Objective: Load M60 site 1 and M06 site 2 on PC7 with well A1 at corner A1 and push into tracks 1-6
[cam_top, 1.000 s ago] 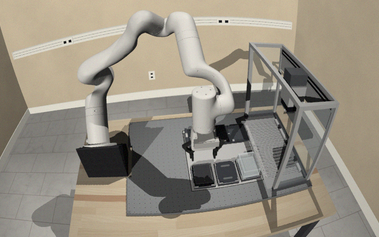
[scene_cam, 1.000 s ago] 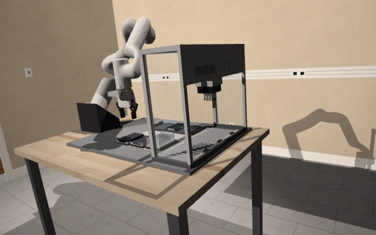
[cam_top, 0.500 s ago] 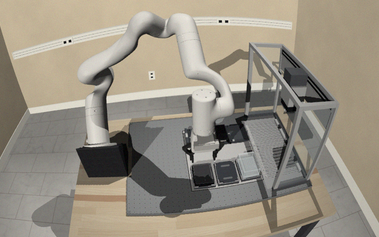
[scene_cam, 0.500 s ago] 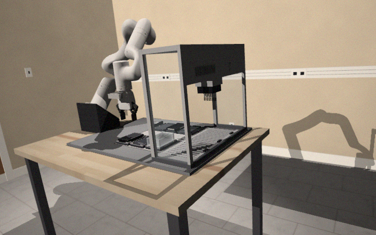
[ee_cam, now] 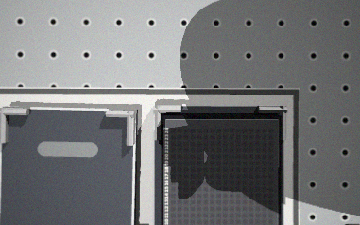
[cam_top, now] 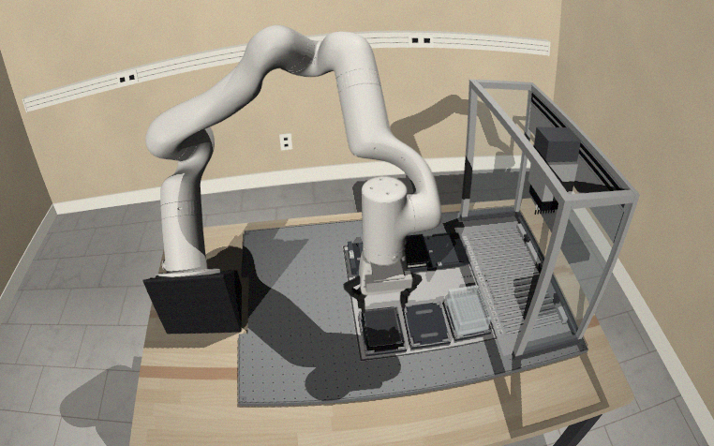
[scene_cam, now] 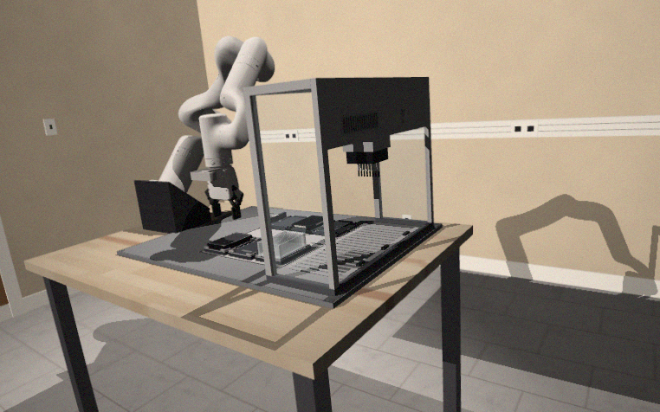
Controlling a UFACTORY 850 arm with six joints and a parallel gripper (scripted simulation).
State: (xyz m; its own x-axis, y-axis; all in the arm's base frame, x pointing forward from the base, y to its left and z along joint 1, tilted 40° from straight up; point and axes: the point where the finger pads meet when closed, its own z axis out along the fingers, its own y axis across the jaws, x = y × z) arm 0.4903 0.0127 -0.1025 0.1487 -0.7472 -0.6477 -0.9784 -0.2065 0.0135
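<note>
Right now the nest S1 is 10 cm below my hand. The rest, counted from my hand: clear deep-well block M09 (22 cm ahead, 4 cm to the left, 8 cm below); nest S2 (11 cm ahead, 2 cm to the left, 10 cm below); plate carrier PC7 (8 cm ahead, 28 cm to the left, 9 cm below).
</note>
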